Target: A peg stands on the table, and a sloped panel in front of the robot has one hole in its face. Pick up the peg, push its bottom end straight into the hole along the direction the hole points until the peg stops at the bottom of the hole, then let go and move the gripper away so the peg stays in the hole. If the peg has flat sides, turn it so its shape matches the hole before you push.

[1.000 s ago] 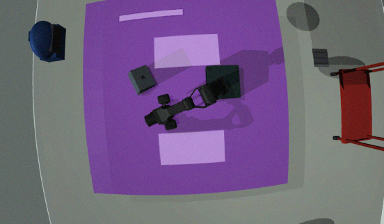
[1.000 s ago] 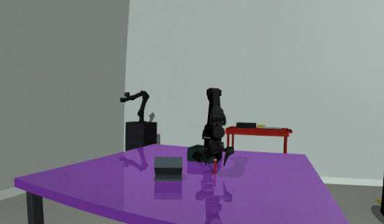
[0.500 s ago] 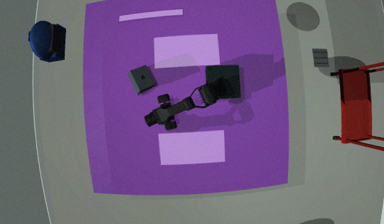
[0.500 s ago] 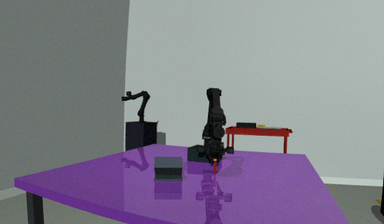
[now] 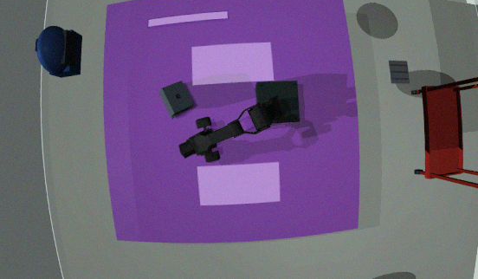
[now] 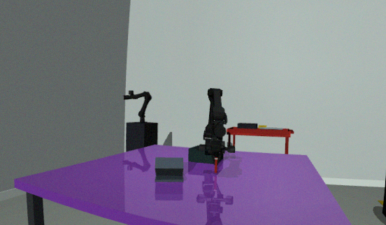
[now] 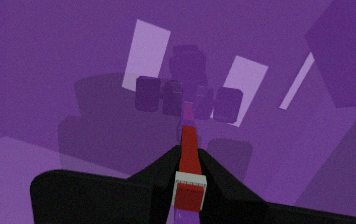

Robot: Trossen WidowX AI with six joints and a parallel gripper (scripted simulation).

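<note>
My gripper tip is now 16 cm short of the sloped panel and 18 cm to the left of it. Round my gripper tip: red peg: 2 cm above.
</note>
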